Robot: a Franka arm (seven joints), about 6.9 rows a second.
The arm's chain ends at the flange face. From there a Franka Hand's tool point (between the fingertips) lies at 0.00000 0.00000 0.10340 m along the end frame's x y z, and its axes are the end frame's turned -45 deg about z.
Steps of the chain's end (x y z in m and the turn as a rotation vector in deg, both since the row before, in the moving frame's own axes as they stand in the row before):
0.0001 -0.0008 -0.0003 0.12 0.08 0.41
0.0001 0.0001 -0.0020 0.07 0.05 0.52
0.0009 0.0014 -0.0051 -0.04 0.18 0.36
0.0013 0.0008 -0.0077 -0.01 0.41 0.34
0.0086 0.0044 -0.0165 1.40 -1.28 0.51
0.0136 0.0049 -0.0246 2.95 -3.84 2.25
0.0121 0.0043 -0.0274 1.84 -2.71 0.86
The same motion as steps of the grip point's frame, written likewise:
0.0009 -0.0005 -0.0003 0.03 0.14 0.41
0.0002 0.0001 -0.0020 0.01 0.08 0.52
-0.0002 0.0019 -0.0051 -0.16 0.10 0.36
0.0009 0.0020 -0.0077 -0.30 0.28 0.34
0.0031 0.0058 -0.0166 1.90 0.08 0.51
0.0052 0.0044 -0.0250 4.80 -0.63 2.25
0.0044 0.0058 -0.0276 3.22 -0.62 0.86

